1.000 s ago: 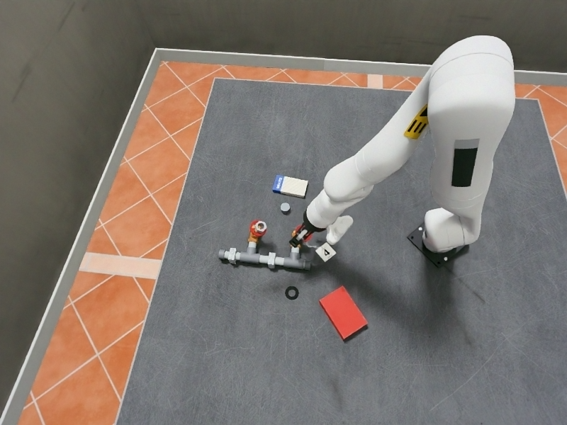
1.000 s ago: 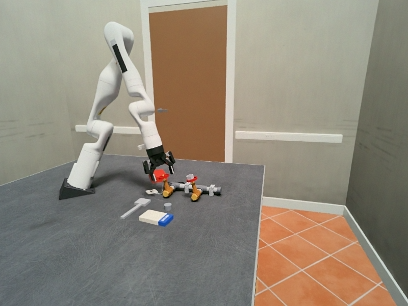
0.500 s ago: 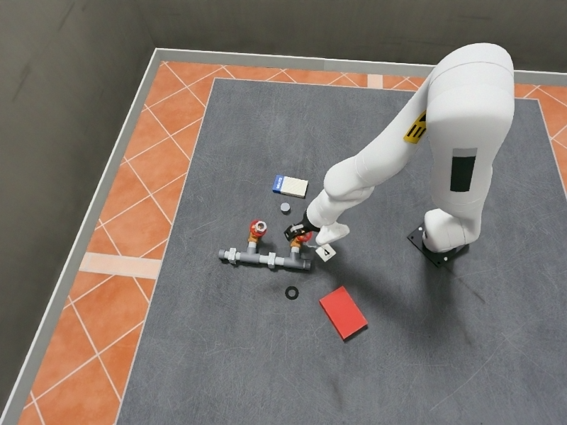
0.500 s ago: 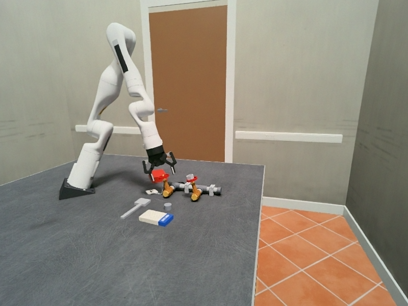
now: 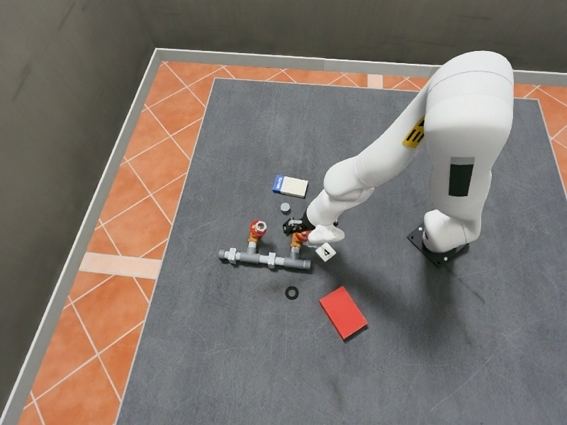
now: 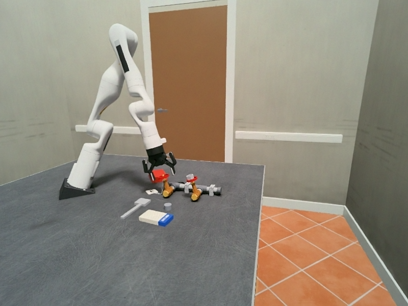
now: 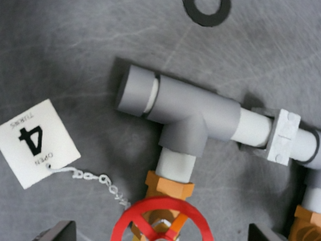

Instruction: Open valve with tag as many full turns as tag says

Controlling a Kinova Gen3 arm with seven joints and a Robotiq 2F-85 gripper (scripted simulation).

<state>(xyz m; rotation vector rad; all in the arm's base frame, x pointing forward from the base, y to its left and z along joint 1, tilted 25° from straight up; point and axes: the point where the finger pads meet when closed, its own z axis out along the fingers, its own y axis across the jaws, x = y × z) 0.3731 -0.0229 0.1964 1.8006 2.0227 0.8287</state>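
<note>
The white tag is 7 cm behind my hand, 2 cm to the left of it and 9 cm below it. Round my hand: grey paddle: 6 cm behind, 13 cm to the right, 9 cm below; then blue box: 5 cm ahead, 21 cm to the right, 8 cm below; then red block: 12 cm behind, 20 cm to the left, 8 cm below.
</note>
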